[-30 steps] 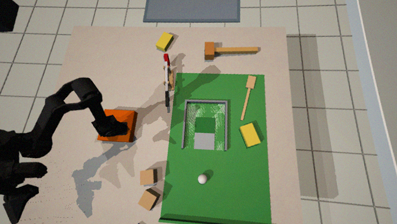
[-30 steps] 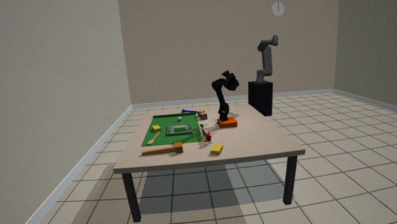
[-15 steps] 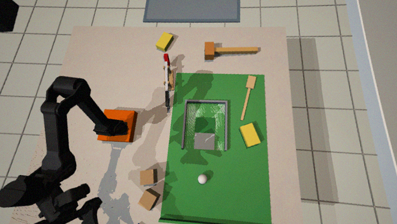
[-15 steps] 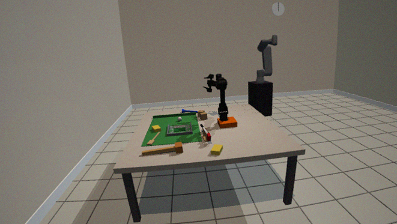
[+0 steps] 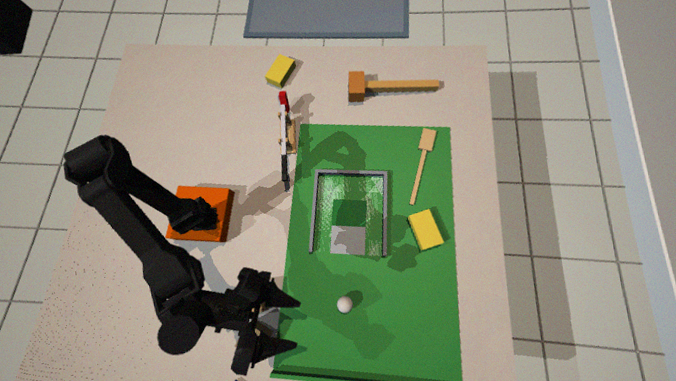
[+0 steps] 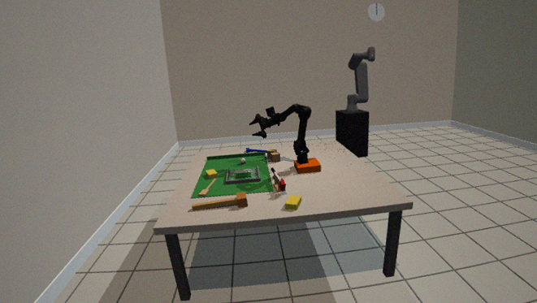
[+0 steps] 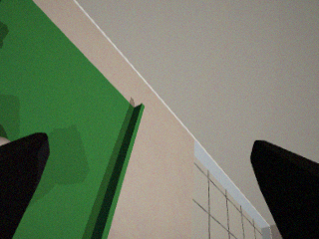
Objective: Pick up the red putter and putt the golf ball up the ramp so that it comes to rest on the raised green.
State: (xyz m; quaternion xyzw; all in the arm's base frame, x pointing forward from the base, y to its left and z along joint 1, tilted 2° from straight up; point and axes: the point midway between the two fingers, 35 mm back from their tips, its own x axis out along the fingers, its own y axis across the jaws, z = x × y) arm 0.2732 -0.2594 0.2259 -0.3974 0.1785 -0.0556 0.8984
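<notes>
Right now my gripper tip is 80 mm past the red putter, 510 mm to the right of it and 200 mm above it. The rest, counted from my gripper tip: white golf ball (80 mm ahead, 10 mm to the left, 230 mm below); green mat (160 mm ahead, 180 mm to the left, 250 mm below); blue rod (90 mm behind, 250 mm to the right, 240 mm below).
</notes>
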